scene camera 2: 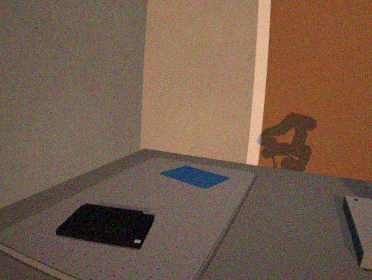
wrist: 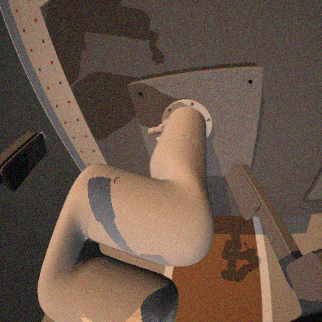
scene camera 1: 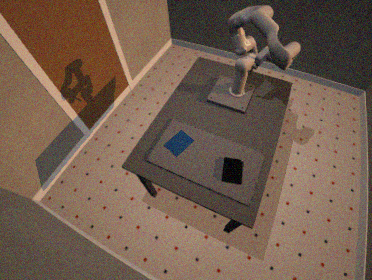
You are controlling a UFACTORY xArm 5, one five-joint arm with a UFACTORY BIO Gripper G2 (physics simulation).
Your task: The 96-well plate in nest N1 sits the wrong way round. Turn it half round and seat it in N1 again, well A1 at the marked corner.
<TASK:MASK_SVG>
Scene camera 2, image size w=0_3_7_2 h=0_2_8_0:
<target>black 96-well plate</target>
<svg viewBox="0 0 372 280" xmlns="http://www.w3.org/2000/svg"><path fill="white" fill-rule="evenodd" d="M68 226L94 232L133 237L144 215L143 211L84 204L68 220Z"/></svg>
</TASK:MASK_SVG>
